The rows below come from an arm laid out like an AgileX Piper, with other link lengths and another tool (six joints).
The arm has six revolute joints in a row. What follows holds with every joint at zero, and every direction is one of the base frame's.
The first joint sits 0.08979 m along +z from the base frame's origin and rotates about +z.
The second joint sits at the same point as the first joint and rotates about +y.
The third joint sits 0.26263 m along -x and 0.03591 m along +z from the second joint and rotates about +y.
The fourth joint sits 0.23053 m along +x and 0.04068 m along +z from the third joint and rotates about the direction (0.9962, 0, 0.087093).
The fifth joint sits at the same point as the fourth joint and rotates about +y.
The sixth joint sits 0.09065 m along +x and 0.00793 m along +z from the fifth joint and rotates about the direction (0.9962, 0, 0.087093).
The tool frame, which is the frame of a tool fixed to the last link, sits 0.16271 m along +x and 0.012 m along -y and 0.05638 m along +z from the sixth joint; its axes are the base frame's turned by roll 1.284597, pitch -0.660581 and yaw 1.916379 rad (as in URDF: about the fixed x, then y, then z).
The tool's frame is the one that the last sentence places.
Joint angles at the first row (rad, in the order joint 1, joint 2, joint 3, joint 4, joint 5, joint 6):
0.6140 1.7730 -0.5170 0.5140 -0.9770 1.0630
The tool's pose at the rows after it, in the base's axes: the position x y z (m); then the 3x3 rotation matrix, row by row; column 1 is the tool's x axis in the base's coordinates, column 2 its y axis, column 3 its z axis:
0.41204 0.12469 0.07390; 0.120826 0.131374 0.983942; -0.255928 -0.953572 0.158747; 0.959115 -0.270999 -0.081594
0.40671 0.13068 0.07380; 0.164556 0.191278 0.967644; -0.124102 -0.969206 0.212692; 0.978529 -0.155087 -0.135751
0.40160 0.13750 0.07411; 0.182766 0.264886 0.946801; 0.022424 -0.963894 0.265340; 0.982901 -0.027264 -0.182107
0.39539 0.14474 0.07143; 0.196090 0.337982 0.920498; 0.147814 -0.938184 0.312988; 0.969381 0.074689 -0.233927
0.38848 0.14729 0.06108; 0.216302 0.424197 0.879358; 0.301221 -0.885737 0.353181; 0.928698 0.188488 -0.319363
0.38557 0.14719 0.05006; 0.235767 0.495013 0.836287; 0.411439 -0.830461 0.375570; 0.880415 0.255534 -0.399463
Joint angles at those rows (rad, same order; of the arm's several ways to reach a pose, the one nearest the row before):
0.6140 1.7300 -0.5130 0.4960 -0.8830 0.9370
0.6100 1.6790 -0.5130 0.4920 -0.7720 0.7900
0.6100 1.6410 -0.5130 0.4930 -0.6840 0.6310
0.6100 1.6090 -0.5130 0.4930 -0.5980 0.4970
0.5890 1.5820 -0.5160 0.4930 -0.4790 0.3310
0.5540 1.5720 -0.5370 0.4890 -0.3610 0.2030

